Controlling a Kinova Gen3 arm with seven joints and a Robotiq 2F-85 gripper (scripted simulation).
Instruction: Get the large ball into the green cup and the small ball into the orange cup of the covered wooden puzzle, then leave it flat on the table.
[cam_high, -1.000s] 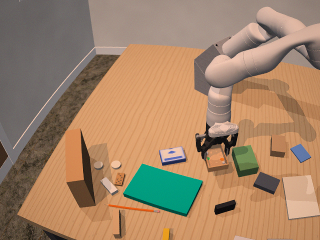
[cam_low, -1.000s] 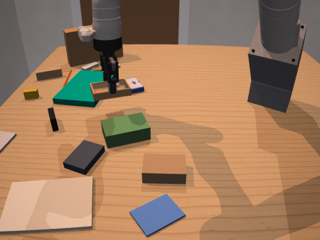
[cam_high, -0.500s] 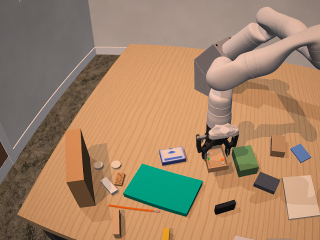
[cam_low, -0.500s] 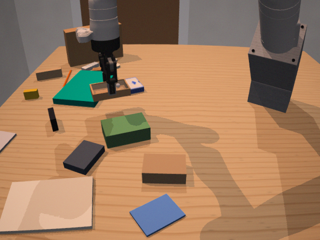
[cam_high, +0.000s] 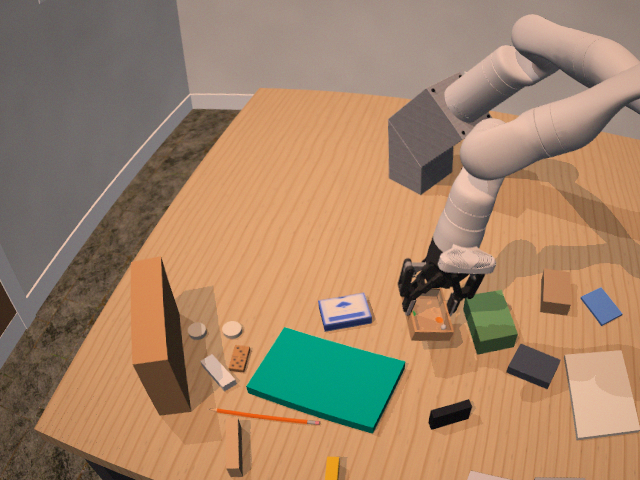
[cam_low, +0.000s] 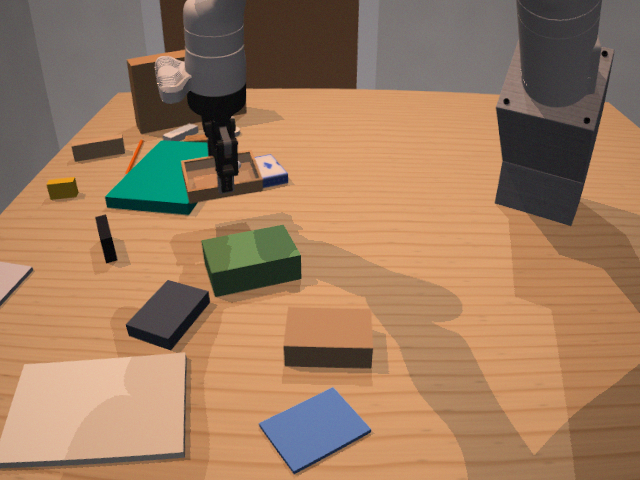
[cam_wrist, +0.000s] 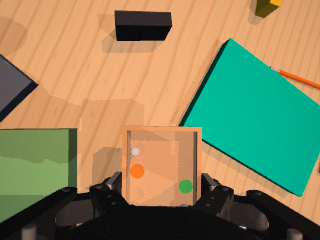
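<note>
Now: hand 10 cm to the right of the green block, 8 cm past it and 7 cm above it. Round my hand: teal slab (15 cm ahead, 12 cm to the right, 8 cm below); then black block (14 cm ahead, 11 cm to the left, 7 cm below); then wooden puzzle (2 cm below).
</note>
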